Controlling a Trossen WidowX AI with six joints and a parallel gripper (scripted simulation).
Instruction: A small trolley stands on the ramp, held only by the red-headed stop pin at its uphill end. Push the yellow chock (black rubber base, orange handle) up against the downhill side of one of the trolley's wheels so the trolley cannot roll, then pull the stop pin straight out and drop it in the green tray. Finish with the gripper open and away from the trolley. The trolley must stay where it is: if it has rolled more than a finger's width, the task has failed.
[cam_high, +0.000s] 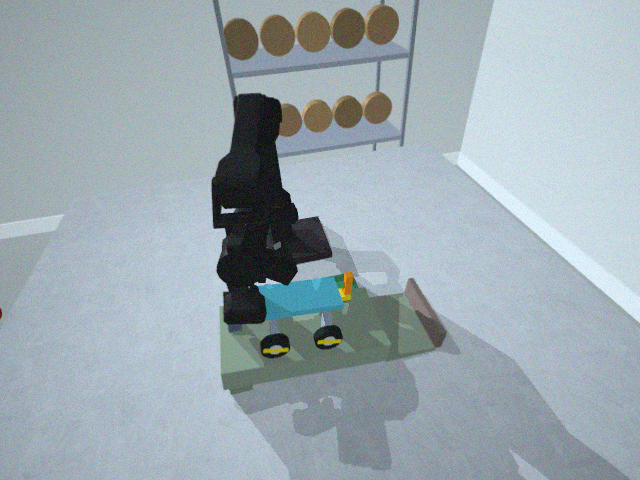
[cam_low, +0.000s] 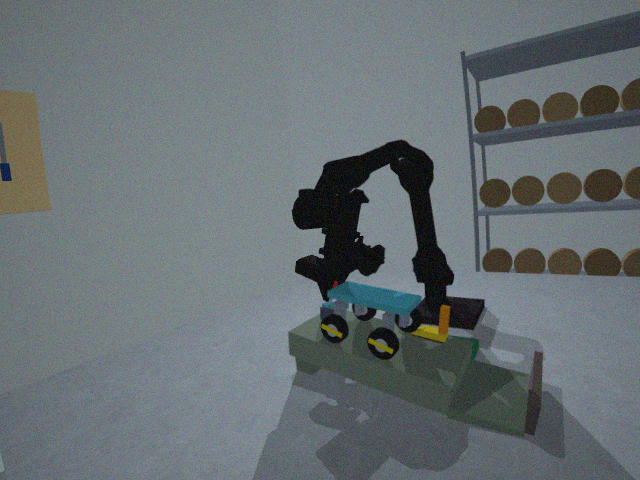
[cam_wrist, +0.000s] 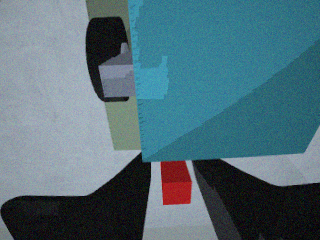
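Now: gripper tip right at the red-headed stop pin. From my gripper tip the other things lie so: yellow chock 20 cm to the left, 5 cm below; green ramp 10 cm to the left, 8 cm below, 4 cm ahead; trolley 10 cm to the left, 4 cm ahead, 2 cm below.
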